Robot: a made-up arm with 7 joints. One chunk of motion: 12 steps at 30 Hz.
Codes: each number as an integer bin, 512 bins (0 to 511) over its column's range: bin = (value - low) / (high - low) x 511, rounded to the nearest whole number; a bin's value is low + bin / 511 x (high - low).
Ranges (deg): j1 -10..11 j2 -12..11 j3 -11..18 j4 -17..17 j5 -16..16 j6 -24..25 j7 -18..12
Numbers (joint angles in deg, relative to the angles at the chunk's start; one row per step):
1: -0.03 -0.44 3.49 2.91 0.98 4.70 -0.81
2: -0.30 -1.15 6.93 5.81 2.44 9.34 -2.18
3: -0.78 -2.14 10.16 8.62 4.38 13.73 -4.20
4: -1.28 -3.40 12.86 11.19 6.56 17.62 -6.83
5: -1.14 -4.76 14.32 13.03 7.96 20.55 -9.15
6: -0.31 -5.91 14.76 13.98 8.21 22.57 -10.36
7: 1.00 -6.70 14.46 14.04 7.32 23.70 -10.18
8: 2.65 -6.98 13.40 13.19 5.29 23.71 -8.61
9: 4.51 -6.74 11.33 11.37 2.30 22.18 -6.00
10: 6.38 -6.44 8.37 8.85 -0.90 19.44 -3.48
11: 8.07 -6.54 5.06 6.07 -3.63 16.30 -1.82
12: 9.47 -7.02 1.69 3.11 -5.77 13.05 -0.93
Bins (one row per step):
1: 243 257 255 299 271 299 293
2: 236 241 316 343 294 348 269
3: 224 219 373 385 325 393 235
4: 212 191 420 424 360 434 190
5: 216 161 446 451 383 465 151
6: 236 135 454 466 387 486 130
7: 268 118 449 467 372 497 133
8: 308 112 430 454 340 498 160
9: 353 117 393 426 292 482 204
10: 399 124 341 389 241 453 247
11: 440 121 283 347 198 420 276
12: 474 111 224 302 163 386 291

